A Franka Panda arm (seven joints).
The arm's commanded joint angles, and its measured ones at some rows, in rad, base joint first. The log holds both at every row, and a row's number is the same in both.
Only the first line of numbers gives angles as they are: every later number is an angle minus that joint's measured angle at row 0.
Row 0, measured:
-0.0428 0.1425 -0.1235 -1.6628 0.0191 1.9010 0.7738
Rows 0 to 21, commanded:
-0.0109 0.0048 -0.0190 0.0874 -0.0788 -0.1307 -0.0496
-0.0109 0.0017 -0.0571 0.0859 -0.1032 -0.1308 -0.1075
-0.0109 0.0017 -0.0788 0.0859 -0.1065 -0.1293 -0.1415
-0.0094 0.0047 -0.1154 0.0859 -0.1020 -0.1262 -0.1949
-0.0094 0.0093 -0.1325 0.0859 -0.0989 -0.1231 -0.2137
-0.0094 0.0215 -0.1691 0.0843 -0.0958 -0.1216 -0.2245
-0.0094 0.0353 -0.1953 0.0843 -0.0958 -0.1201 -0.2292
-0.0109 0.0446 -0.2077 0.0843 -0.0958 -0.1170 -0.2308
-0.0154 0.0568 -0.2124 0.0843 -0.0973 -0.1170 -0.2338
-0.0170 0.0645 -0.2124 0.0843 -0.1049 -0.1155 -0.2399
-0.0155 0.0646 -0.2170 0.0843 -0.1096 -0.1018 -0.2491
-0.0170 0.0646 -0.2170 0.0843 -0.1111 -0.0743 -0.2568
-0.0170 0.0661 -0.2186 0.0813 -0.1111 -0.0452 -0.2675
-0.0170 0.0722 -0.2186 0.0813 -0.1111 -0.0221 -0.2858
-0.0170 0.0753 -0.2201 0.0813 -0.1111 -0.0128 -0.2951
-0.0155 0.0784 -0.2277 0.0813 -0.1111 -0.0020 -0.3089
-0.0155 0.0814 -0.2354 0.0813 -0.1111 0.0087 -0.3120
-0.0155 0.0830 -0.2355 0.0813 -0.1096 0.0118 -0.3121
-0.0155 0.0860 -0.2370 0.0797 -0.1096 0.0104 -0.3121
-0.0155 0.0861 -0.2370 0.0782 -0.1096 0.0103 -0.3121
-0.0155 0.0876 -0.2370 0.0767 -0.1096 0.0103 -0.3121
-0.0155 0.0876 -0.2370 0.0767 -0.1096 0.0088 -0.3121
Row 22, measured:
-0.0192 0.0819 -0.2313 0.0733 -0.0940 0.0005 -0.2946
